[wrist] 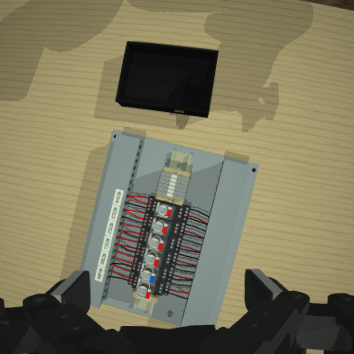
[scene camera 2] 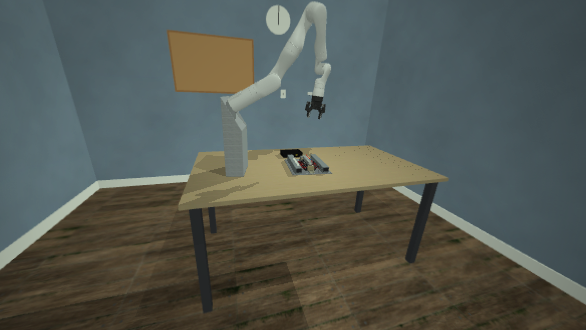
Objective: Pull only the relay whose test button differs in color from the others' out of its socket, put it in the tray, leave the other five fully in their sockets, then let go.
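Seen in the pictures: gripper, between the fingertips: (wrist: 167, 287) (scene camera 2: 313, 118); arm's base, origin of its link: (scene camera 2: 232, 105).
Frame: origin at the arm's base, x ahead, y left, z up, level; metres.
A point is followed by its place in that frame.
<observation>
In the wrist view the relay with a blue test button (wrist: 149, 274) @[z -0.341, x 0.474, y -0.164 m] sits in the row, second from the near end. The other relays, with red buttons, stand in the same row; the far-end relay (wrist: 163, 210) @[z -0.341, x 0.495, y -0.063 m] and the near-end relay (wrist: 143, 289) @[z -0.341, x 0.465, y -0.189 m] are two of them. All appear seated in their sockets. The black tray (wrist: 122, 80) @[z -0.381, x 0.411, y 0.160 m] (scene camera 2: 291, 153) @[z -0.376, x 0.466, y 0.111 m] lies on the table beyond the panel and looks empty. My gripper (scene camera 2: 315, 117) @[z -0.073, x 0.535, y -0.079 m] (wrist: 167, 287) @[z -0.073, x 0.535, y -0.079 m] is open and empty, high above the panel.
The grey panel (wrist: 235, 200) @[z -0.366, x 0.607, y -0.046 m] carries raised wire ducts along both sides, with red and black wires running to the sockets. A beige terminal block (wrist: 172, 185) @[z -0.370, x 0.505, y -0.024 m] stands at the far end of the relay row. The wooden table (scene camera 2: 380, 172) @[z -0.409, x 0.917, y -0.392 m] bears the panel, the tray and the arm's pedestal (scene camera 2: 235, 145) @[z -0.212, x -0.018, y -0.140 m].
</observation>
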